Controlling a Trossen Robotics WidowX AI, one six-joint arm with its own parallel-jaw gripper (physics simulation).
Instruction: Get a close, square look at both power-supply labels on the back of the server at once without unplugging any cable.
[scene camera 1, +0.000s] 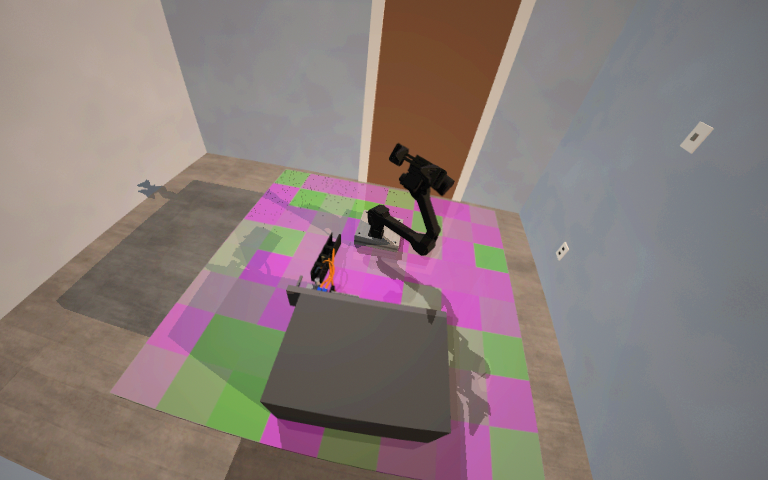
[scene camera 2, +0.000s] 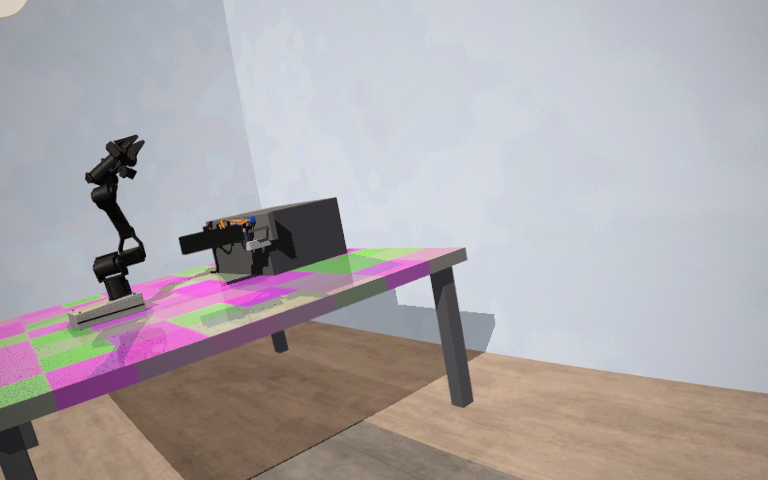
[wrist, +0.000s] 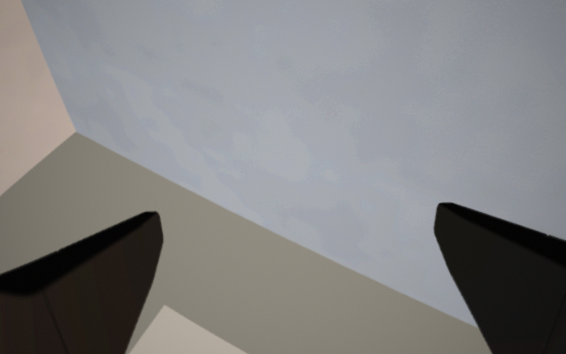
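Where they show: gripper, fingertip midpoint: (scene camera 1: 408, 161) (scene camera 2: 140, 138) (wrist: 299, 222); arm's base, link origin: (scene camera 1: 376, 233) (scene camera 2: 120, 297).
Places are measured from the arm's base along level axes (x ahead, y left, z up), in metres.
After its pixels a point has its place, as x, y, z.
The server, a dark grey box (scene camera 1: 362, 362) @(0.639, 0.080, 0.158) (scene camera 2: 310, 240) @(0.636, -0.136, 0.032), stands on the table with its cabled back towards the arm's base. Orange cables (scene camera 1: 330, 268) @(0.353, -0.098, 0.132) (scene camera 2: 226, 221) @(0.372, -0.080, 0.156) with a blue connector (scene camera 2: 252, 219) @(0.453, -0.106, 0.145) run at one side of that back, along a black swing-out bar (scene camera 1: 322, 263) @(0.349, -0.127, 0.144) (scene camera 2: 198, 242) @(0.241, -0.148, 0.116) that sticks out from it. The power-supply labels cannot be made out in any view. My gripper (scene camera 1: 431, 176) (scene camera 2: 139, 139) @(0.194, 0.081, 0.485) (wrist: 299, 222) @(0.194, 0.081, 0.485) is open and empty, raised high above the arm's base and well apart from the server. The wrist view shows walls and ceiling; the server does not show there.
The arm's base plate (scene camera 1: 376, 240) @(0.048, 0.012, 0.002) (scene camera 2: 107, 310) @(-0.061, -0.091, -0.016) stands on the pink-and-green checked table (scene camera 1: 498, 316) @(0.273, 0.569, -0.048) (scene camera 2: 362, 263) @(0.649, -0.397, -0.048). The black bar reaches from the server towards the base. A brown door (scene camera 1: 441, 84) is behind the arm. A blue-grey wall (scene camera 1: 651, 254) runs along the right in scene camera 1.
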